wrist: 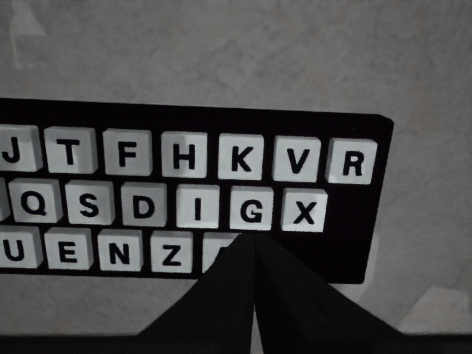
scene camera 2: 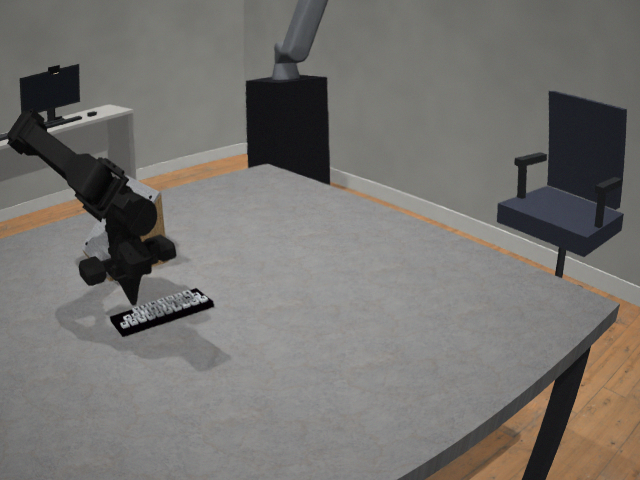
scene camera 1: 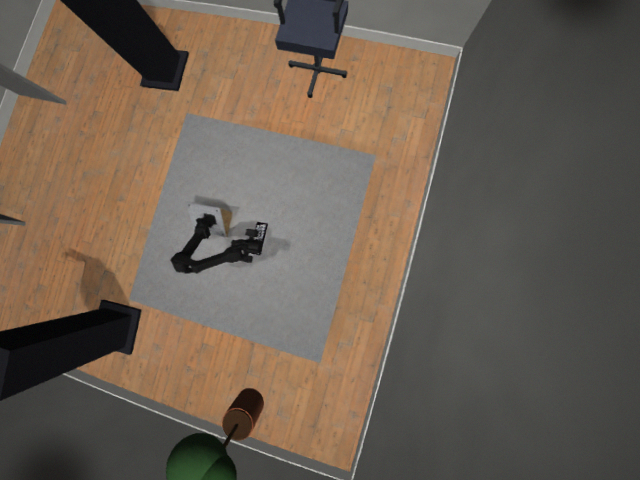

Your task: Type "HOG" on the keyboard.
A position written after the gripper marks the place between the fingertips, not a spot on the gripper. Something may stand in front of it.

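Note:
A black keyboard (scene camera 2: pixel 186 303) (wrist: pixel 312 181) is visible in scene camera 2 and in the wrist view, and both also show the gripper (scene camera 2: pixel 133 304) (wrist: pixel 252 247).

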